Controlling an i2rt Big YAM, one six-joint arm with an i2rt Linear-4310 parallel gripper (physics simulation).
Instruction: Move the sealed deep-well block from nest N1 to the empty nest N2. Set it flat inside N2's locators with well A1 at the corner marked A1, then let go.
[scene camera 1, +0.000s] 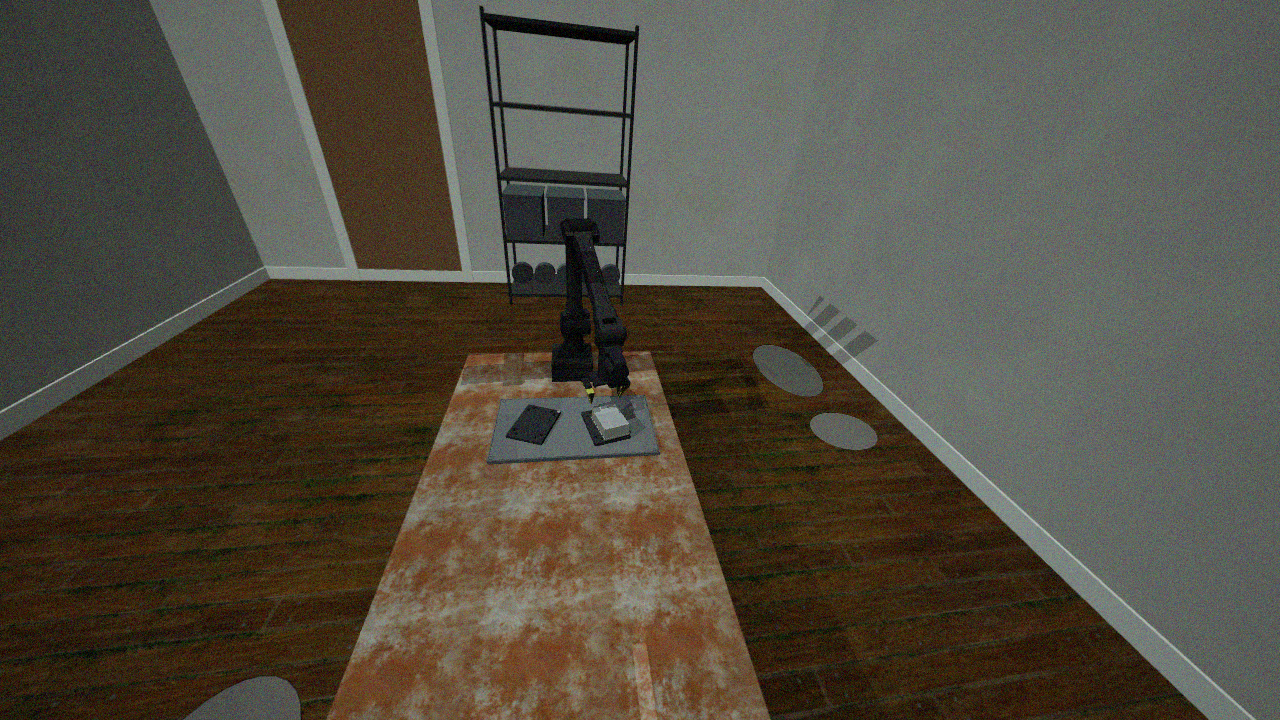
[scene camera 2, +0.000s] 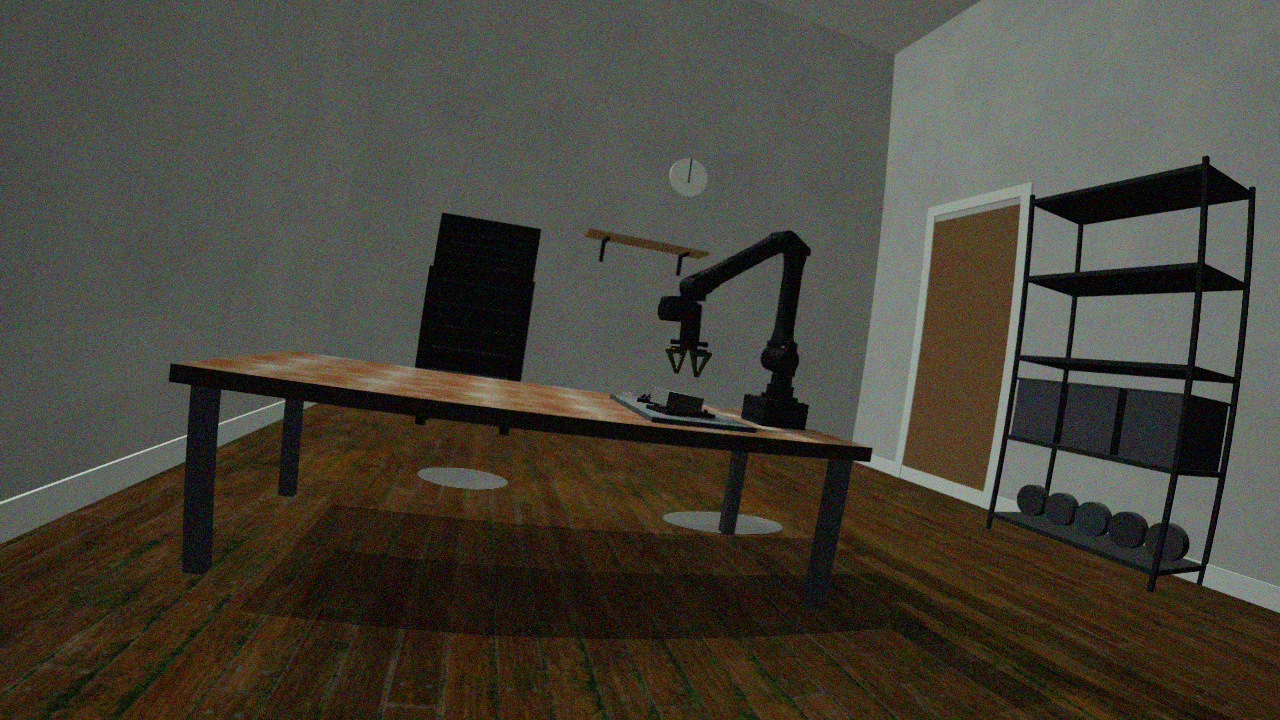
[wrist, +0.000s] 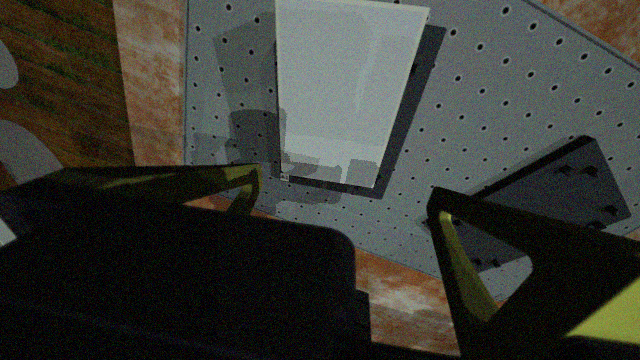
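Pixels of known places: gripper, fingertip midpoint: (scene camera 1: 604, 399) (scene camera 2: 686, 375) (wrist: 343, 185); arm's base at its link origin: (scene camera 1: 573, 352) (scene camera 2: 778, 399).
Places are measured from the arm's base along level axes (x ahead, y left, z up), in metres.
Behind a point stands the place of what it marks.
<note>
The sealed deep-well block (scene camera 1: 611, 419) {x 0.393, y 0.150, z -0.009 m} (scene camera 2: 684, 403) {x 0.364, y 0.186, z -0.035 m} (wrist: 345, 90) {x 0.390, y 0.146, z -0.009 m}, pale on top, sits in the dark nest N1 (wrist: 425, 65) {x 0.428, y 0.097, z -0.058 m}. A small A1 tag (wrist: 284, 176) {x 0.269, y 0.158, z -0.058 m} shows at N1's near-left corner in the wrist view. The empty nest N2 (scene camera 1: 534, 424) {x 0.368, y -0.101, z -0.058 m} (wrist: 555, 185) {x 0.405, y -0.084, z -0.058 m} is a dark plate, left of N1 in scene camera 1 and at the right in the wrist view, partly hidden by a finger. My gripper (scene camera 1: 605, 395) {x 0.355, y 0.125, z 0.042 m} (scene camera 2: 687, 372) {x 0.355, y 0.125, z 0.042 m} (wrist: 343, 185) {x 0.355, y 0.125, z 0.042 m} is open and empty, pointing down above the block's level, its fingers spread wider than the block's near end. N2's A1 mark is not readable.
Both nests stand on a grey perforated plate (scene camera 1: 572, 450) {x 0.472, y 0.031, z -0.070 m} (wrist: 490, 115) {x 0.424, y 0.016, z -0.070 m} on the mottled orange-white table (scene camera 1: 554, 555) {x 0.812, y 0.014, z -0.083 m} (scene camera 2: 429, 383) {x 1.076, y 0.108, z -0.083 m}. The arm's base (scene camera 1: 571, 362) {x 0.074, y -0.004, z 0.000 m} (scene camera 2: 774, 411) {x 0.042, y 0.076, z -0.034 m} stands behind the plate. A black shelf rack (scene camera 1: 631, 107) (scene camera 2: 1201, 250) is farther off, against the wall.
</note>
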